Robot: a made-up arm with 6 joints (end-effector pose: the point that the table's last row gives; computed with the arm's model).
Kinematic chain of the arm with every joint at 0, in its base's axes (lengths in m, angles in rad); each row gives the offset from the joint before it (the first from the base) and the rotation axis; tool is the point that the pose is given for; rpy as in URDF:
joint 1: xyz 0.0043 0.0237 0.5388 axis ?
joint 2: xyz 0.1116 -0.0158 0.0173 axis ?
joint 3: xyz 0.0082 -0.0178 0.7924 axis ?
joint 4: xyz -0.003 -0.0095 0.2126 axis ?
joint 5: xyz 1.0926 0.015 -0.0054 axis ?
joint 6: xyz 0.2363 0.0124 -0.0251 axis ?
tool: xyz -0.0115 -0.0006 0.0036 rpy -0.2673 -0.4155 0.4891
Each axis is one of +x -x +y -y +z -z.
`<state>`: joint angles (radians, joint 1 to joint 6).
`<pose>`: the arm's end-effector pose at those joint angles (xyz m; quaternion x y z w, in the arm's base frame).
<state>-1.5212 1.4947 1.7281 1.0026 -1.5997 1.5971</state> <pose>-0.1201 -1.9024 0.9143 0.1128 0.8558 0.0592 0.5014</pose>
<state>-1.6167 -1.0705 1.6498 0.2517 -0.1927 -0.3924</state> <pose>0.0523 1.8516 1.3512 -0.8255 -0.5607 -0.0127 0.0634</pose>
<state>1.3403 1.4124 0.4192 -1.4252 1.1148 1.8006</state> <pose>0.6277 1.7090 -0.1943 -0.5475 0.0002 0.4407 0.7114</pose>
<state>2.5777 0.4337 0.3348 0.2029 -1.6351 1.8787</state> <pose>-1.2277 0.8722 1.1511 0.5480 0.1762 -0.4639 0.6733</pose>
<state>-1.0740 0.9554 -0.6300 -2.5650 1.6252 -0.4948</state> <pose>0.2183 -0.7577 -0.0932 0.3316 0.0692 0.9373 0.0814</pose>
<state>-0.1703 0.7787 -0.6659 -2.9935 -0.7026 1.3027</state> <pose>1.1902 -0.2295 -0.0733 0.6308 -0.0634 -0.3173 0.7053</pose>
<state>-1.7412 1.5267 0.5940 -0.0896 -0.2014 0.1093</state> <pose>-0.3099 -1.7455 -0.3801 0.2699 0.1676 -0.5548 0.7689</pose>
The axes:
joint 1: +z
joint 2: +y
joint 3: -y
joint 4: -x
joint 5: -y
joint 6: -x

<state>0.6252 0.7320 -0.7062 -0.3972 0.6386 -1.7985</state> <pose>0.9615 0.6375 -0.0921 0.6338 0.0564 -0.2372 0.7341</pose>
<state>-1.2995 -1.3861 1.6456 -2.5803 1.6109 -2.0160</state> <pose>-0.6448 1.6816 0.7923 -0.6683 -0.0925 -0.6520 0.3460</pose>
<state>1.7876 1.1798 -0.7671 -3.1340 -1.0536 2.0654</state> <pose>-0.0996 0.8317 -0.4018 0.1794 0.3762 0.6250 0.6601</pose>
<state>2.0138 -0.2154 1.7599 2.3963 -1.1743 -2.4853</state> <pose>0.5544 -0.6373 2.2479 0.8418 -0.4582 -0.1963 0.2072</pose>
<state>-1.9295 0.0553 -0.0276 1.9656 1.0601 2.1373</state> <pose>-0.3820 -1.3176 1.3610 0.6618 -0.5241 -0.4654 0.2660</pose>
